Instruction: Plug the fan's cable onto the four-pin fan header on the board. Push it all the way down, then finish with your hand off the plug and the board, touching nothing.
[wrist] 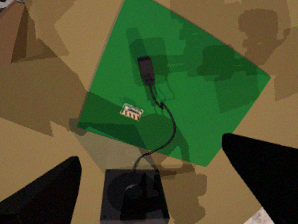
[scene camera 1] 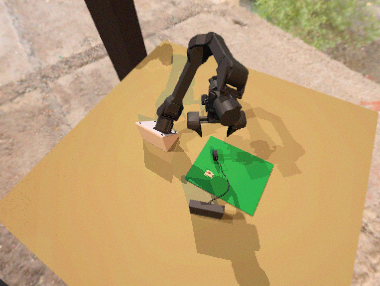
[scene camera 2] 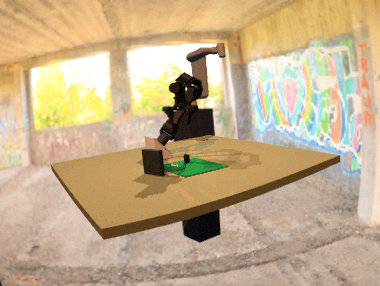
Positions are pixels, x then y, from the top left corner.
Scene:
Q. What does the gripper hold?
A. Nothing.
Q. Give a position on a green board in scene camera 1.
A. At 247,175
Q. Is the gripper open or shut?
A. Open.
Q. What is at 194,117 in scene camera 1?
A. The gripper.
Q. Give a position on a green board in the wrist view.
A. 208,87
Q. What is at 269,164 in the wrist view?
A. The gripper.

